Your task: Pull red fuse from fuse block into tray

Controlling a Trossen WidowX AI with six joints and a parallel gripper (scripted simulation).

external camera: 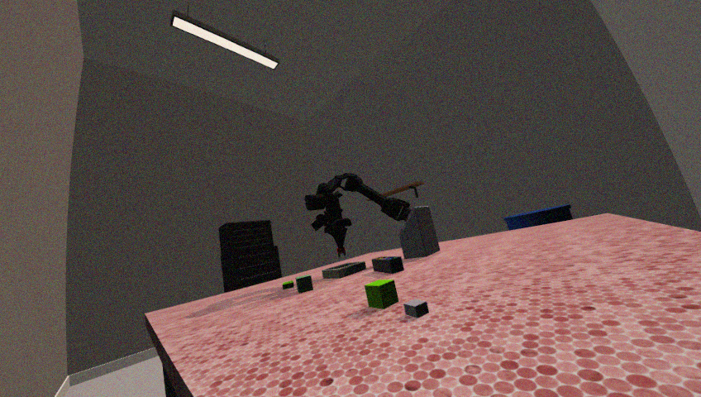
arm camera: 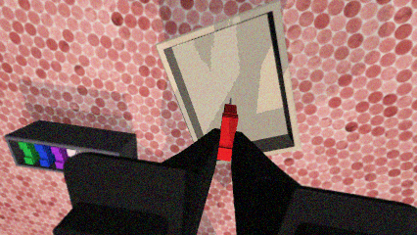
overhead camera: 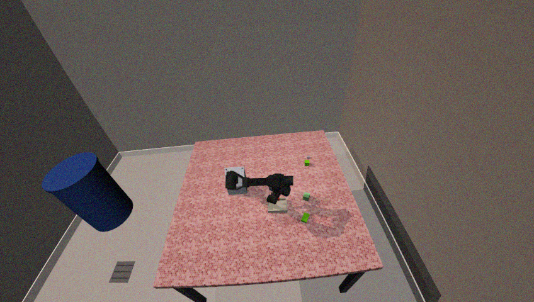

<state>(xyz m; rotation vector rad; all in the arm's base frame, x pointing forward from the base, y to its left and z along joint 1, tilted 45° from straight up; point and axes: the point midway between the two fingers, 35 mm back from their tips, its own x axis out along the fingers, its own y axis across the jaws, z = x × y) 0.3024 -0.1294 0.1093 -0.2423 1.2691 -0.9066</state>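
My gripper tip is 10 mm above the red fuse. Also, from my gripper tip: yellow fuse: 20 mm behind, 150 mm to the left, 70 mm below; then white fuse: 10 mm behind, 180 mm to the left, 70 mm below; then tray: 90 mm below.
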